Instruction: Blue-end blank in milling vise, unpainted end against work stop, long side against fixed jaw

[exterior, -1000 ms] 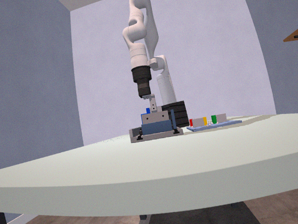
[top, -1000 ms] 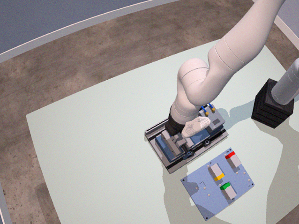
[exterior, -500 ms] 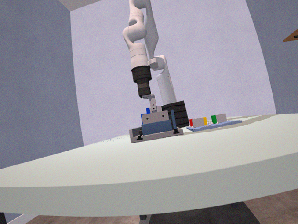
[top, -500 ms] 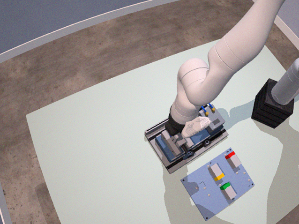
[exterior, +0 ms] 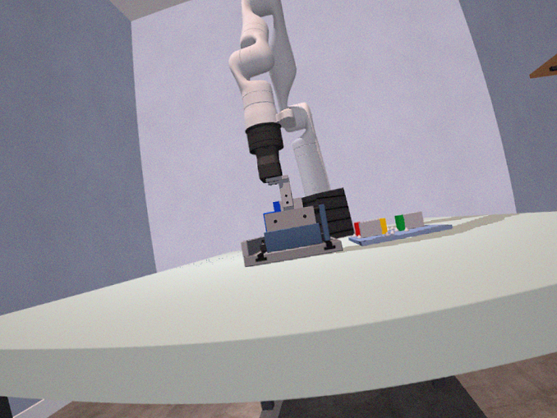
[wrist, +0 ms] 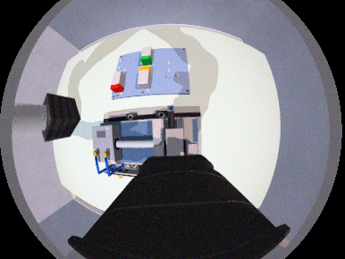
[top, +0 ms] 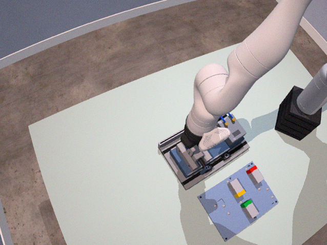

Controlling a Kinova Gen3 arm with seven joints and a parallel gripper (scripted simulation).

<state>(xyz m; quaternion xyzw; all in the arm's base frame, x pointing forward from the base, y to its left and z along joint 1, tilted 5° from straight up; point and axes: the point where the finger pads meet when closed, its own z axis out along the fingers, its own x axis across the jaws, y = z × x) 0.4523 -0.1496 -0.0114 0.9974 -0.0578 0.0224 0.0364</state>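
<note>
My gripper is now 20 mm above the blank with blue end. The rest, counted from my hand: vise 70 mm behind, 10 mm to the left, 80 mm below; blank with yellow end 60 mm behind, 190 mm to the left, 100 mm below; fixed jaw 20 mm ahead, 40 mm below.
</note>
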